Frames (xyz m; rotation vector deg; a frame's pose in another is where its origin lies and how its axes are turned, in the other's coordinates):
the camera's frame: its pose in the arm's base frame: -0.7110 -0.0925 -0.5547 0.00 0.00 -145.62
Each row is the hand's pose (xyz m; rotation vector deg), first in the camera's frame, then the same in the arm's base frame.
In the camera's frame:
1: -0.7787 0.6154 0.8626 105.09 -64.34 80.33
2: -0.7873 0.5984 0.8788 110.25 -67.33 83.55
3: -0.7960 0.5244 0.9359 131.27 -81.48 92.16
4: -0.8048 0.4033 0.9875 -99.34 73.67 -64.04
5: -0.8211 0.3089 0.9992 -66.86 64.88 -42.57
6: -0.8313 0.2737 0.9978 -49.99 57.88 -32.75
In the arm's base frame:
1: 0.2792 -0.1607 0.3079 -26.51 -104.09 -15.48
2: 0.2767 -0.1418 0.3241 -27.00 -106.53 -8.04
3: 0.2421 -0.0758 0.3812 -30.21 -115.66 20.96
4: 0.1809 0.0291 0.4328 -41.81 -118.92 69.63
5: 0.1411 0.1162 0.4445 -53.66 -105.55 115.93
6: 0.1296 0.1510 0.4431 -57.16 -91.51 139.95

